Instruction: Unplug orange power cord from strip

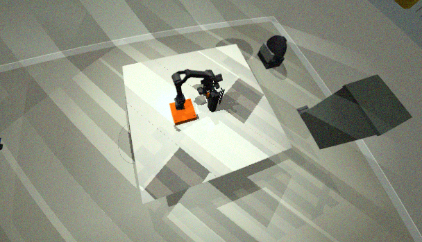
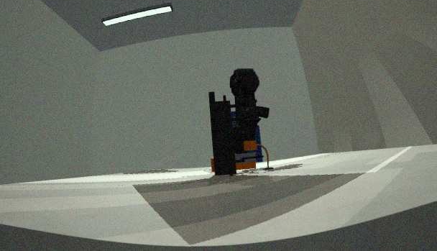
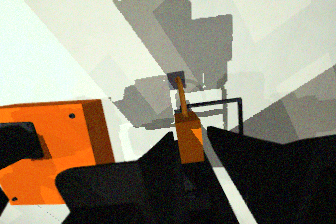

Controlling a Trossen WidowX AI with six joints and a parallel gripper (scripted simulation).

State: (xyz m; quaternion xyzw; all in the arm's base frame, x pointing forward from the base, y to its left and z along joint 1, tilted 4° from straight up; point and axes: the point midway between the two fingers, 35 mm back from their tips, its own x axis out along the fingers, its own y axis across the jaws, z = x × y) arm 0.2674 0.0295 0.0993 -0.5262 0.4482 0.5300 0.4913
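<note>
The orange plug lies 1 cm ahead of my gripper tip, 3 cm to the right of it and 1 cm below it.
</note>
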